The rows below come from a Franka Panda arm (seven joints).
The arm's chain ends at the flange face. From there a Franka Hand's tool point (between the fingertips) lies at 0.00 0.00 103.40 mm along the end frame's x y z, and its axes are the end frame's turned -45 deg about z.
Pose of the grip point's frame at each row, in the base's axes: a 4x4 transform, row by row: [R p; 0 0 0 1], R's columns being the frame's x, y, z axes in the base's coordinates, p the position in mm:
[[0.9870 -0.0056 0.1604 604.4], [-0.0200 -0.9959 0.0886 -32.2], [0.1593 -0.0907 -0.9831 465.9], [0 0 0 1]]
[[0.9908 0.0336 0.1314 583.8], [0.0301 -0.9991 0.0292 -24.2], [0.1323 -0.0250 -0.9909 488.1], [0 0 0 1]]
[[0.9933 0.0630 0.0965 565.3], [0.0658 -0.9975 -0.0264 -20.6], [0.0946 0.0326 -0.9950 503.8], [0 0 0 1]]
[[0.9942 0.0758 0.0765 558.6], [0.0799 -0.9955 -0.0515 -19.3], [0.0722 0.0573 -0.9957 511.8], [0 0 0 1]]
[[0.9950 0.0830 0.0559 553.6], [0.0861 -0.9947 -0.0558 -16.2], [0.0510 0.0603 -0.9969 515.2], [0 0 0 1]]
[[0.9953 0.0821 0.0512 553.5], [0.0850 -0.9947 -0.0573 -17.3], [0.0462 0.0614 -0.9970 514.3], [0 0 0 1]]
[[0.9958 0.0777 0.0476 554.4], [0.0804 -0.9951 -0.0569 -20.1], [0.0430 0.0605 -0.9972 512.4], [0 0 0 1]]
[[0.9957 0.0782 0.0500 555.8], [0.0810 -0.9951 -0.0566 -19.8], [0.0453 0.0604 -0.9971 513.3], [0 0 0 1]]
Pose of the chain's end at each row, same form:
[[0.6940 -0.7019 0.1604 587.8], [-0.7183 -0.6901 0.0886 -41.4], [0.0485 -0.1768 -0.9831 567.6], [0 0 0 1]]
[[0.7244 -0.6768 0.1314 570.2], [-0.6852 -0.7278 0.0292 -27.2], [0.0759 -0.1112 -0.9909 590.6], [0 0 0 1]]
[[0.7469 -0.6578 0.0965 555.3], [-0.6588 -0.7519 -0.0264 -17.9], [0.0899 -0.0438 -0.9950 606.7], [0 0 0 1]]
[[0.7566 -0.6494 0.0765 550.7], [-0.6474 -0.7604 -0.0515 -14.0], [0.0916 -0.0105 -0.9957 614.8], [0 0 0 1]]
[[0.7623 -0.6449 0.0559 547.8], [-0.6425 -0.7642 -0.0558 -10.4], [0.0787 0.0066 -0.9969 618.3], [0 0 0 1]]
[[0.7618 -0.6457 0.0512 548.2], [-0.6433 -0.7635 -0.0573 -11.4], [0.0761 0.0107 -0.9970 617.4], [0 0 0 1]]
[[0.7591 -0.6492 0.0476 549.5], [-0.6468 -0.7605 -0.0569 -14.2], [0.0732 0.0124 -0.9972 615.5], [0 0 0 1]]
[[0.7594 -0.6488 0.0500 550.6], [-0.6464 -0.7609 -0.0566 -13.9], [0.0747 0.0107 -0.9971 616.4], [0 0 0 1]]

